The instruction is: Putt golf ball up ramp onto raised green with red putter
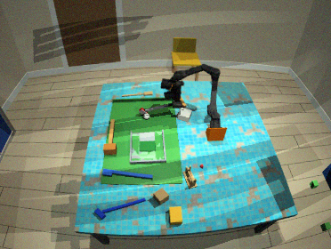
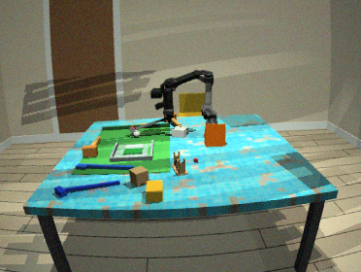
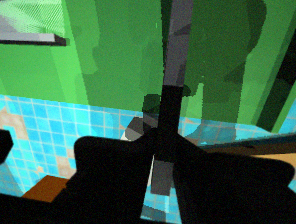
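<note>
My gripper tip is now 12 cm short of the red putter and 2 cm to the right of it. The rest, counted from my gripper tip: green mat: 22 cm to the left, 21 cm ahead, 7 cm below; small red cube: 44 cm to the left, 18 cm behind, 7 cm below; white golf ball: 20 cm ahead, 7 cm to the left, 5 cm below.
</note>
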